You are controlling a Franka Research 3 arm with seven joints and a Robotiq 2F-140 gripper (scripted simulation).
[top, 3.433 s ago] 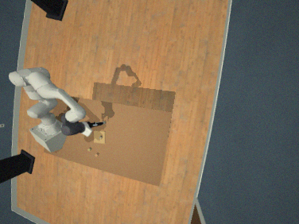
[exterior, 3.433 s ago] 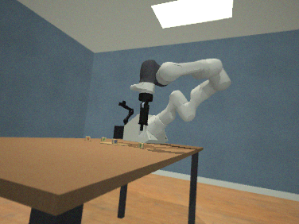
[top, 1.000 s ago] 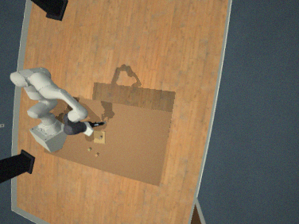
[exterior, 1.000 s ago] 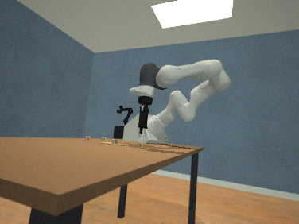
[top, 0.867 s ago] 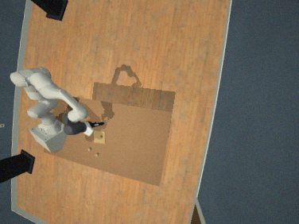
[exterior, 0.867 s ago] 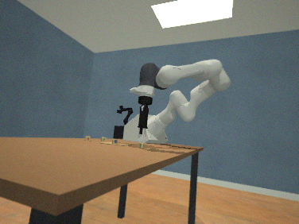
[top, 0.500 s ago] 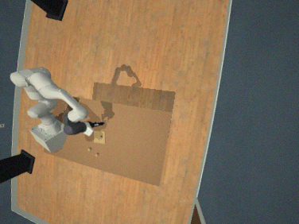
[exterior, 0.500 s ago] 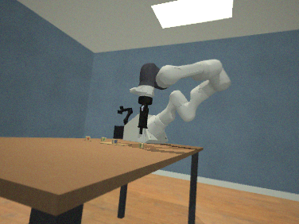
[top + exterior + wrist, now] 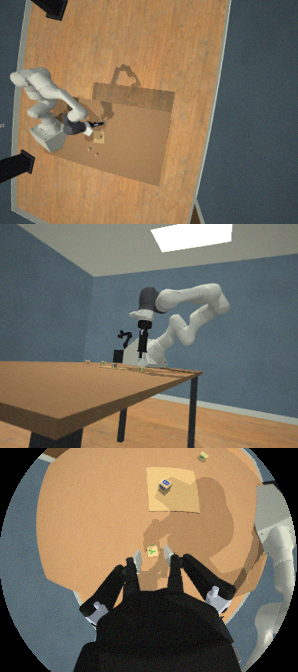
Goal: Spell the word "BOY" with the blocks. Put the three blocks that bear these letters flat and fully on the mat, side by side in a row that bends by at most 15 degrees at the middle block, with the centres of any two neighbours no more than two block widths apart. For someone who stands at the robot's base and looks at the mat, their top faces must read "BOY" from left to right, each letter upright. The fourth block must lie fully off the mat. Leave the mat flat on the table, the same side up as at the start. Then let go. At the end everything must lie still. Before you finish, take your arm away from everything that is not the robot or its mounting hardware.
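Now: the mat 10 mm behind my hand, 180 mm to the right of it and 70 mm below it.
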